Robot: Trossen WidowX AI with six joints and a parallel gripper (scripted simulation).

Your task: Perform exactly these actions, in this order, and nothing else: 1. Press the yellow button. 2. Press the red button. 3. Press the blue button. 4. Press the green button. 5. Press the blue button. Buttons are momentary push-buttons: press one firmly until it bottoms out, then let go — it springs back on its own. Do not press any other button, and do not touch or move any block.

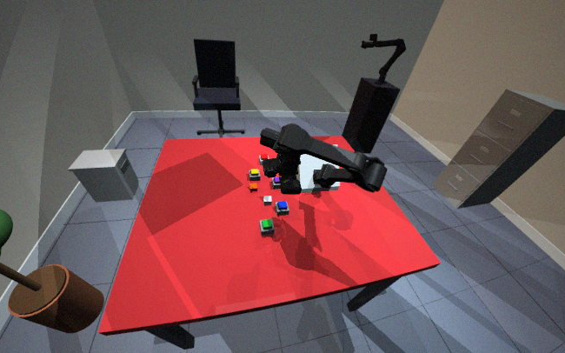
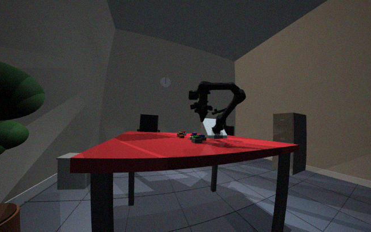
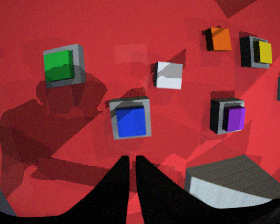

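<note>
Now: the blue button 9 cm below my gripper tip. The rest, counted from my gripper tip: green button (9 cm below, 8 cm to the left, 7 cm ahead); purple button (15 cm to the right, 9 cm below, 1 cm behind); white block (12 cm below, 5 cm to the right, 5 cm ahead).
</note>
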